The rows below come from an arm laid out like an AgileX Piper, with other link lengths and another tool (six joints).
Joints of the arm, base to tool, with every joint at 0 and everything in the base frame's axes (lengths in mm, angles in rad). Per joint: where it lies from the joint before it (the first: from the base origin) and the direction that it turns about. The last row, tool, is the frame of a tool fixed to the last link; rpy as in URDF.
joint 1: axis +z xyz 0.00 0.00 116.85
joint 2: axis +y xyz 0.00 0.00 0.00
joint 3: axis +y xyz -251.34 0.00 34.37
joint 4: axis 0.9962 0 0.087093 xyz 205.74 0.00 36.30
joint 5: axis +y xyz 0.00 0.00 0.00
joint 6: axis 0.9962 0 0.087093 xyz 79.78 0.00 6.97
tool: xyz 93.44 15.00 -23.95 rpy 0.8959 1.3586 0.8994
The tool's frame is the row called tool.
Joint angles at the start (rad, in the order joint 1, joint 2, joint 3, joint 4, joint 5, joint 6):
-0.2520 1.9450 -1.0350 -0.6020 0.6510 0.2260
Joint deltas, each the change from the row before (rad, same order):
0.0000 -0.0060 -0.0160 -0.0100 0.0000 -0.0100
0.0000 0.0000 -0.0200 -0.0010 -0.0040 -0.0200
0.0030 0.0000 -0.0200 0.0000 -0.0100 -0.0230
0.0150 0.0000 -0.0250 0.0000 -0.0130 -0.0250
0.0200 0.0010 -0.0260 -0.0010 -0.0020 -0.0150
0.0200 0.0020 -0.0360 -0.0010 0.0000 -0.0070
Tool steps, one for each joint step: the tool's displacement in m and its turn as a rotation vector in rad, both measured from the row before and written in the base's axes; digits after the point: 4 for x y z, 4 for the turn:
0.0051 -0.0029 0.0046 -0.0131 -0.0158 0.0165
0.0062 -0.0021 0.0034 -0.0072 -0.0150 0.0206
0.0075 -0.0011 0.0034 -0.0063 -0.0193 0.0280
0.0109 0.0020 0.0045 -0.0080 -0.0260 0.0431
0.0099 0.0036 0.0047 -0.0091 -0.0201 0.0350
0.0122 0.0036 0.0064 -0.0094 -0.0304 0.0268

